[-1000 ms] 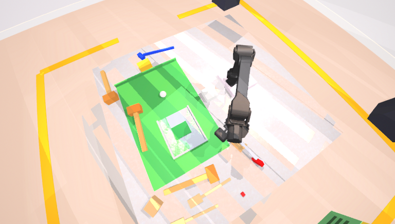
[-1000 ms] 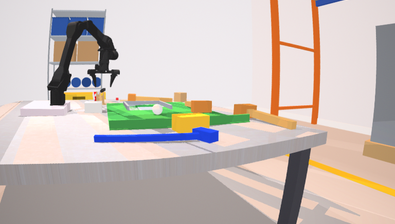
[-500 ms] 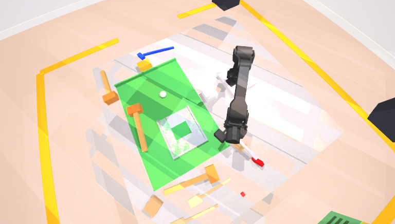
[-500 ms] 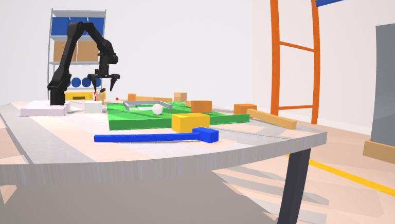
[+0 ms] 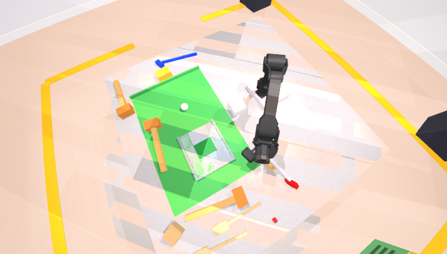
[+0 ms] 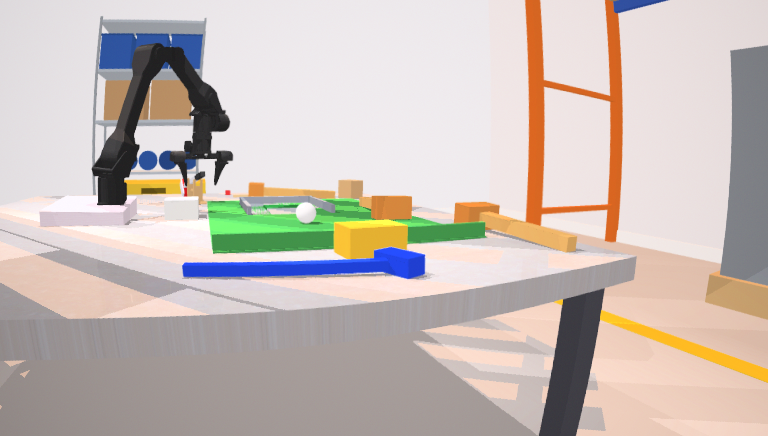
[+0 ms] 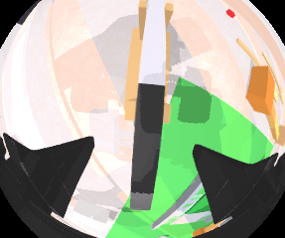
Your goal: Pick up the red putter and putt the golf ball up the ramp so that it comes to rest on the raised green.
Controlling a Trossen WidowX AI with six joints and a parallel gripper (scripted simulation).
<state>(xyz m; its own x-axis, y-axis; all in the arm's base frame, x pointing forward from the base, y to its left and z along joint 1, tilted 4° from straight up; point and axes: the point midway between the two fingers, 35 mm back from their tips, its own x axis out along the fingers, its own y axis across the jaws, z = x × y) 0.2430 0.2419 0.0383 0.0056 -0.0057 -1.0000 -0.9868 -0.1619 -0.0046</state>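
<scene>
My gripper tip is 1 cm past the wooden stand, 8 cm to the right of it and 2 cm above it. Round my gripper tip: white block: 7 cm behind, 26 cm to the right, 3 cm below; then red putter: 2 cm behind, 12 cm to the left; then small red cube: 13 cm ahead, 30 cm to the left, 5 cm below.
</scene>
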